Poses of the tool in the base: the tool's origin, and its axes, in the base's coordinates. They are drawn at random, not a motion.
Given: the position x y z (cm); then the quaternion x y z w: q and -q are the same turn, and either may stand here.
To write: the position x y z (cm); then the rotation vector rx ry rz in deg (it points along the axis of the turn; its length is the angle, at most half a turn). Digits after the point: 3 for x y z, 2 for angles.
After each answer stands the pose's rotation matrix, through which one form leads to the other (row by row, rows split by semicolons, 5 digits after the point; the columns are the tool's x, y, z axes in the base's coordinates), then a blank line. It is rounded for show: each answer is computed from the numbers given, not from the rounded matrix.
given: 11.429 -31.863 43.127 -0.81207 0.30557 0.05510 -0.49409
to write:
11.429 -31.863 43.127 112.81 -42.45 -7.65
0.80718 -0.44184 -0.39145; -0.55074 -0.32500 -0.76880; 0.21247 0.83615 -0.50567

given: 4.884 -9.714 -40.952 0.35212 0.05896 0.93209 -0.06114
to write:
4.884 -9.714 -40.952 -61.03 -10.22 -161.54
-0.74455 0.15550 0.64921; -0.07245 -0.98557 0.15297; 0.66363 0.06686 0.74507

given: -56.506 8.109 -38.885 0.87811 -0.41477 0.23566 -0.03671
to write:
-56.506 8.109 -38.885 -154.47 72.96 -41.46
0.54486 -0.71113 0.44433; -0.74573 -0.65323 -0.13102; 0.38342 -0.25996 -0.88623

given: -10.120 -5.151 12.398 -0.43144 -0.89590 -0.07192 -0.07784
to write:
-10.120 -5.151 12.398 74.03 153.73 12.34
-0.61560 0.76185 0.20153; 0.78424 0.61738 0.06170; -0.07741 0.19603 -0.97754

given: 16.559 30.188 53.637 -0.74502 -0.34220 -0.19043 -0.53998
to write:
16.559 30.188 53.637 101.47 46.61 25.94
0.69327 0.30424 0.65331; 0.71555 -0.18264 -0.67426; -0.08581 0.93492 -0.34431

